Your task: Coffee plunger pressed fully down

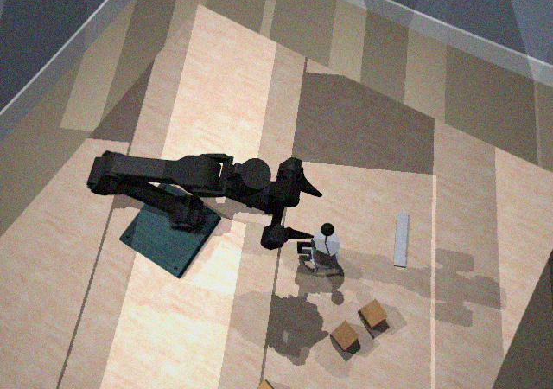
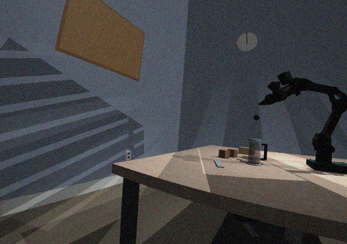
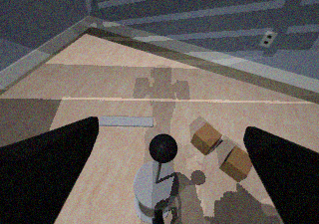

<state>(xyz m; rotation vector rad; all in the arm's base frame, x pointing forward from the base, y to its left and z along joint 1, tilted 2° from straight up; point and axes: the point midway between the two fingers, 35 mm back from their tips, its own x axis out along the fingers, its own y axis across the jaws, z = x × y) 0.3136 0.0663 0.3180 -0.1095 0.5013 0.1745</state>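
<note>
The glass coffee press lies 10 mm ahead of my gripper tip and 210 mm below it.
</note>
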